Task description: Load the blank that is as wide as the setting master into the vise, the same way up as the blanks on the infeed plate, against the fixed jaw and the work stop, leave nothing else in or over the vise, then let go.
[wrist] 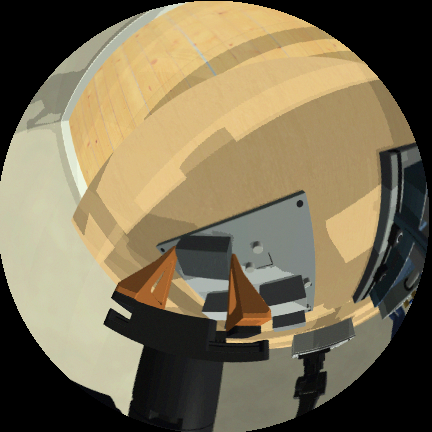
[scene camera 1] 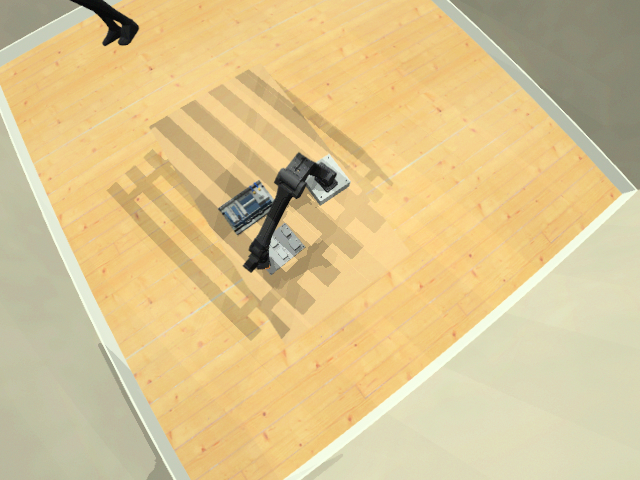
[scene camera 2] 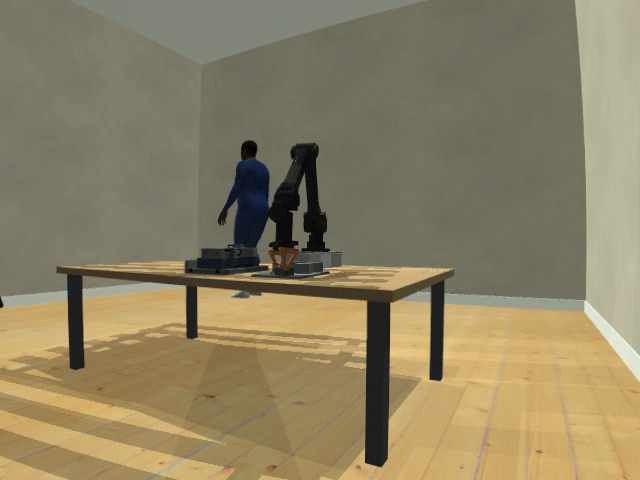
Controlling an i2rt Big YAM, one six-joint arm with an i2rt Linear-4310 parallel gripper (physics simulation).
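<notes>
My gripper has its two orange fingers against opposite sides of a grey blank with a dark top. It is shut on this blank, low over the corner of the grey infeed plate. Whether the blank touches the plate cannot be told. Several other blanks sit on the plate; one is partly hidden behind the right finger in the wrist view. The blue and grey vise stands beside the plate and shows partly in the wrist view. The setting master cannot be made out.
Small round pegs stand on the infeed plate beside the held blank. The arm's pale base block stands beyond the plate. The arm reaches over the plate's edge. A person in blue is behind the table.
</notes>
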